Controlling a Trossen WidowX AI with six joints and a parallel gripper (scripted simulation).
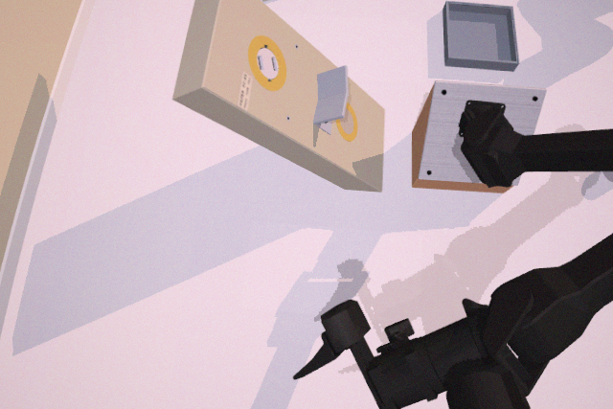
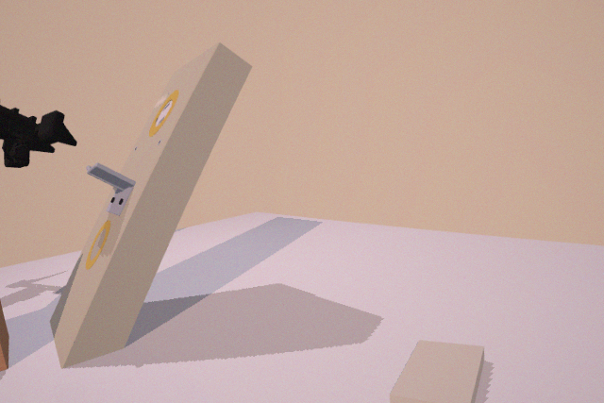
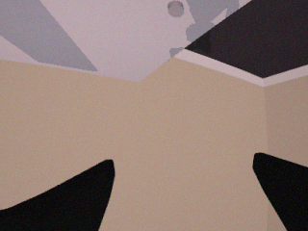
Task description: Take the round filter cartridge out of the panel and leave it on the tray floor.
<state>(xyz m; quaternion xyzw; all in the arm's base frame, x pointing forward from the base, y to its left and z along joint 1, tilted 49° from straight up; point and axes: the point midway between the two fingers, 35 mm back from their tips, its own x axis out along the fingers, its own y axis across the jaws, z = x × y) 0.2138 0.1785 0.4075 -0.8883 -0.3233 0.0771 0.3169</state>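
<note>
Now: gripper tip 12 cm short of the round filter cartridge and 44 cm to the left of it. Also, from my gripper tip: grey tray (29 cm behind, 72 cm to the right, 27 cm below); beige block (17 cm ahead, 83 cm to the right, 27 cm below); grey bracket (2 cm ahead, 44 cm to the right, 9 cm below).
</note>
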